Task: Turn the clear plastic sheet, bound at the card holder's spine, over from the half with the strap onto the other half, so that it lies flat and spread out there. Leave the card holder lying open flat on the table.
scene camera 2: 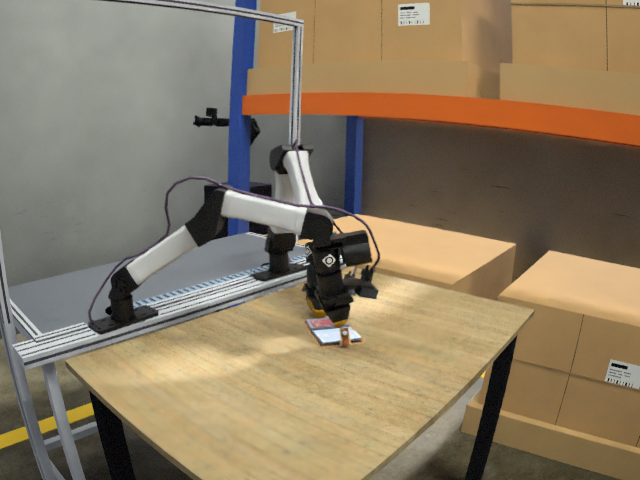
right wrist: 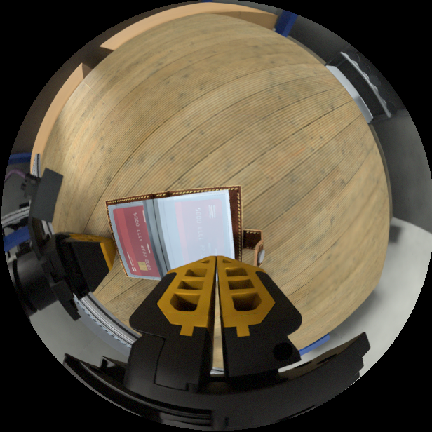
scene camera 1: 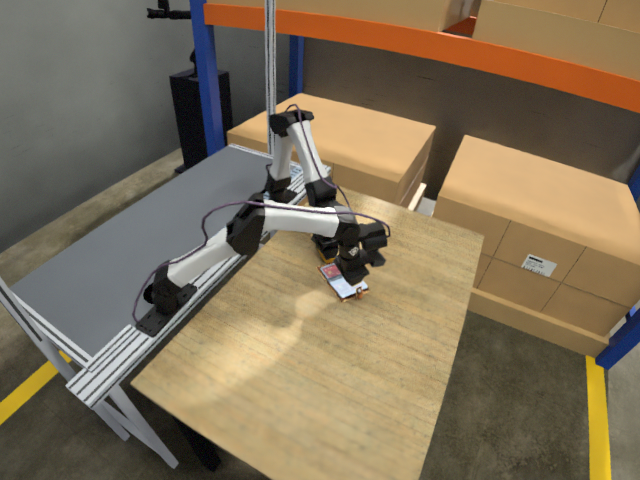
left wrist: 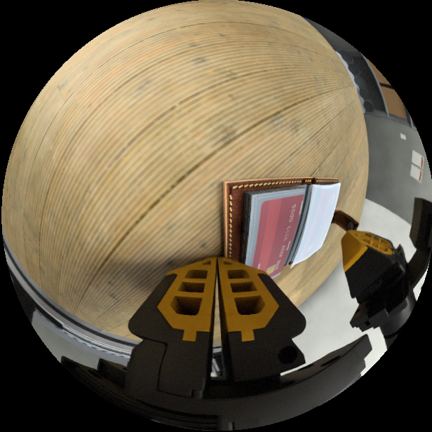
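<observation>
The brown card holder (left wrist: 238,220) (right wrist: 237,220) lies open on the table. The clear sheet (left wrist: 315,220) (right wrist: 190,230) (scene camera 2: 330,337) lies over the half with the strap (right wrist: 252,237) (left wrist: 345,220) (scene camera 2: 344,336); its free edge looks slightly raised in the left wrist view. The other half shows a red card (left wrist: 280,220) (right wrist: 132,237). My left gripper (left wrist: 216,261) (scene camera 1: 325,258) is shut with nothing seen between its fingers, its tips at the outer edge of the red-card half. My right gripper (right wrist: 216,260) (scene camera 2: 339,322) is shut, its tips at the near edge of the sheet, hiding part of it.
The two arms stand close together over the card holder, the right forearm in front of the left in scene camera 1. The wooden table (scene camera 1: 310,372) (scene camera 2: 258,397) has a metal rail (scene camera 1: 113,356) along its side. Cardboard boxes (scene camera 1: 361,134) (scene camera 2: 423,248) stand beyond the table.
</observation>
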